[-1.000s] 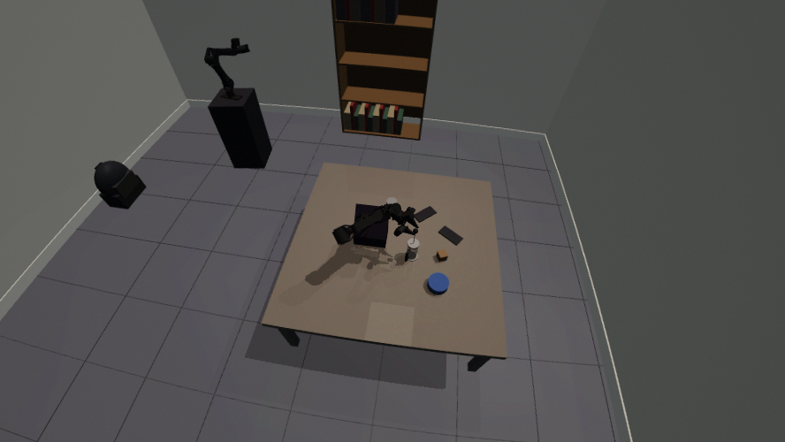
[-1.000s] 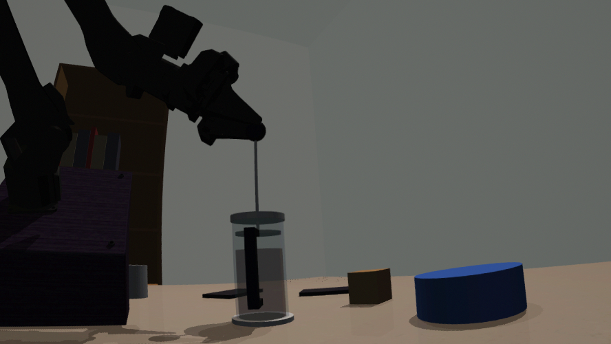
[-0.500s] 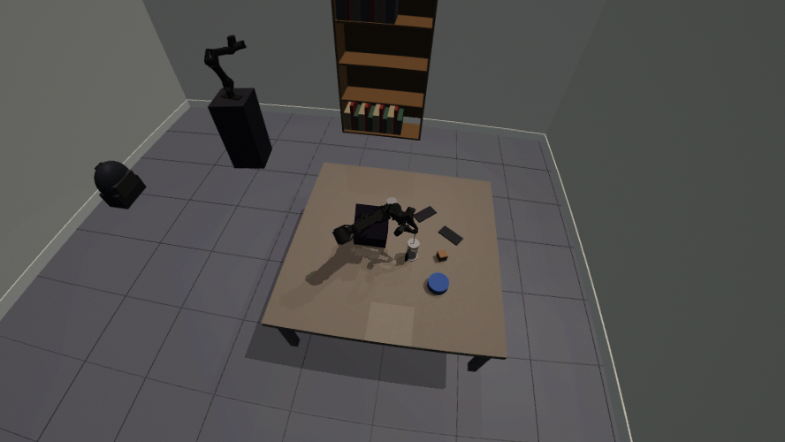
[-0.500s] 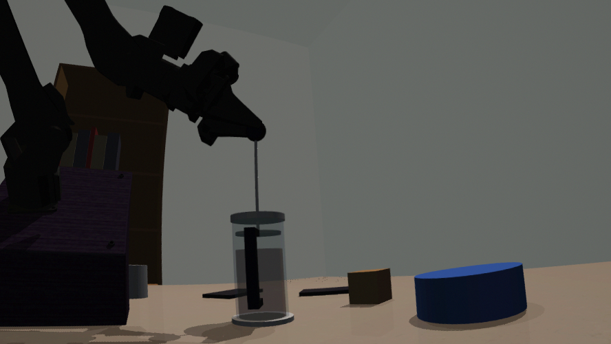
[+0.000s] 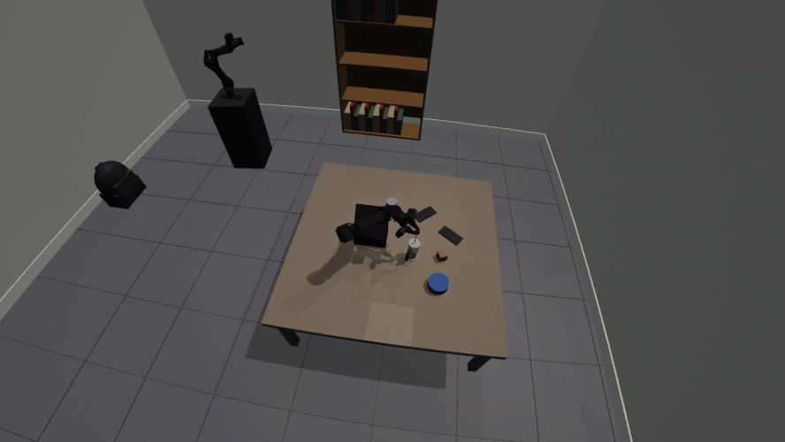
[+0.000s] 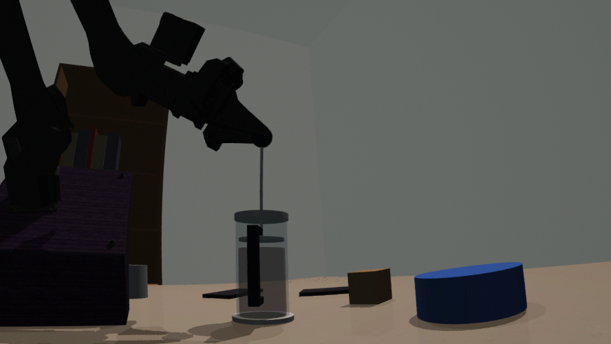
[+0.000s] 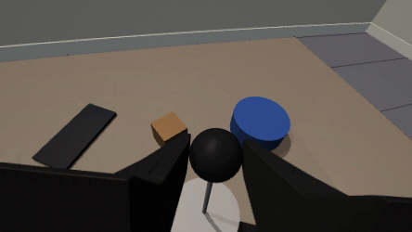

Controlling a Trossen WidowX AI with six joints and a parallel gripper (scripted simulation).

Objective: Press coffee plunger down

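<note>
Right now the glass french press is 120 mm below my gripper tip, 20 mm behind it and 10 mm to the right of it. Also, from my gripper tip: orange cube (220 mm below, 170 mm ahead, 10 mm to the right).
</note>
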